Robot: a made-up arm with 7 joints.
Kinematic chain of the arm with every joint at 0, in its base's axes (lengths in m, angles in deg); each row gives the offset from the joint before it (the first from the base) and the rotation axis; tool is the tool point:
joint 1: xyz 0 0 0.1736 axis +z
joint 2: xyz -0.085 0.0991 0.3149 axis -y
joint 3: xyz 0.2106 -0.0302 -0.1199 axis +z
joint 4: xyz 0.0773 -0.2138 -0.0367 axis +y
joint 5: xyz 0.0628 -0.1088 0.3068 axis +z
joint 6: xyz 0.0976 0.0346 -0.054 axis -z
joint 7: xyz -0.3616 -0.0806 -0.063 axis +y
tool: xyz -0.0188 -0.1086 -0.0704
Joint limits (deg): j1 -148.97..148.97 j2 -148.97..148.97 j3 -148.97..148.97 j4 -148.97..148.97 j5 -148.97..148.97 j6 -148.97..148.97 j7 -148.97..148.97
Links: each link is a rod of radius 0.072 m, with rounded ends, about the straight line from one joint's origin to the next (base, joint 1, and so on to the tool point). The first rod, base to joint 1, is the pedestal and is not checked.
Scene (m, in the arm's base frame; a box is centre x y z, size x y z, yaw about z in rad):
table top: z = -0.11
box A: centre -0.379 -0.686 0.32 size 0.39 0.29 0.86 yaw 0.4
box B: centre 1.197 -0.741 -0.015 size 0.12 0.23 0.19 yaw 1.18
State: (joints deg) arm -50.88 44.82 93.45 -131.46 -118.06 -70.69 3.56
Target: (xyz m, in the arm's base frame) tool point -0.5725 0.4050 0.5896
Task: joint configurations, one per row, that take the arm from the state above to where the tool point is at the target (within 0.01 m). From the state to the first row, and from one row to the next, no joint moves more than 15 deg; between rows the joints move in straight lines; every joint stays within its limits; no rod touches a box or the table.
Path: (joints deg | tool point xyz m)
1: -50.77 50.62 95.90 -118.40 -114.17 -83.74 -0.93 | 0.6446 -0.3836 0.6038
2: -50.67 56.42 98.36 -105.35 -110.28 -96.78 -5.41 | 0.6282 -0.4519 0.7998
3: -50.56 62.22 100.81 -92.29 -106.39 -109.83 -9.90 | 0.5713 -0.4418 1.0240
4: -50.46 68.01 103.27 -79.24 -102.50 -122.88 -14.38 | 0.4900 -0.3366 1.2341
5: -50.35 73.81 105.72 -66.18 -98.61 -135.92 -18.87 | 0.4073 -0.1455 1.3862
6: -50.25 79.61 108.17 -53.12 -94.72 -148.97 -23.36 | 0.3478 0.0972 1.4483
7: -60.60 75.71 93.97 -63.91 -87.22 -145.96 -21.21 | 0.2140 -0.1094 1.4756
8: -70.94 71.81 79.76 -74.69 -79.71 -142.95 -19.07 | 0.0028 -0.2509 1.4485
9: -81.29 67.91 65.56 -85.48 -72.21 -139.94 -16.92 | -0.2483 -0.2926 1.3622
10: -91.64 64.01 51.35 -96.26 -64.71 -136.93 -14.77 | -0.4841 -0.2186 1.2191
11: -101.99 60.11 37.15 -107.04 -57.20 -133.92 -12.63 | -0.6434 -0.0432 1.0298
12: -112.34 56.21 22.94 -117.83 -49.70 -130.91 -10.48 | -0.6785 0.1874 0.8123
13: -122.69 52.31 8.73 -128.61 -42.20 -127.90 -8.34 | -0.5725 0.4050 0.5896

